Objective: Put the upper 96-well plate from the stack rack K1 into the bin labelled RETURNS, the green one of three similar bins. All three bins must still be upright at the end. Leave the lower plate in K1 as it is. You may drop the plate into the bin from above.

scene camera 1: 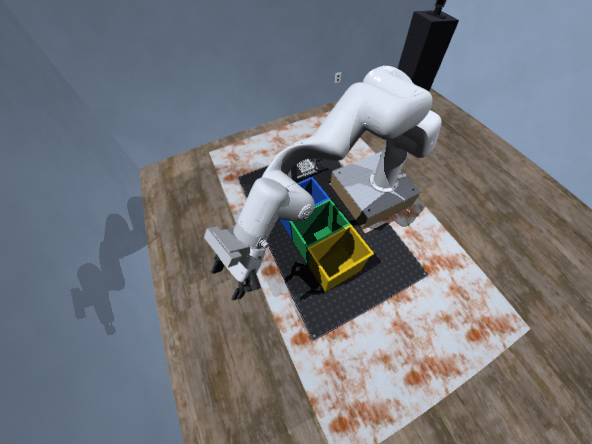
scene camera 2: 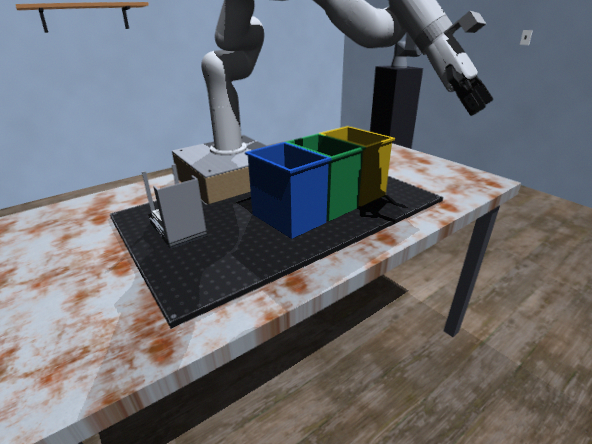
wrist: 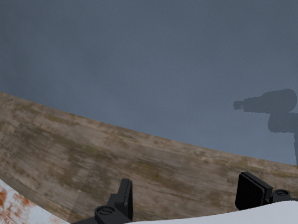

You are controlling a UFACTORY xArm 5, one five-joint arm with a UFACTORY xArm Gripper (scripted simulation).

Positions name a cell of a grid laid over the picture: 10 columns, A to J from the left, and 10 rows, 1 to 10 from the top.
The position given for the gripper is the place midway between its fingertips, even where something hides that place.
Scene:
gripper: scene camera 1 D7; scene camera 2 I3; wrist G9
green bin: scene camera 1 F5; scene camera 2 F4; not seen in the wrist view (out of frame)

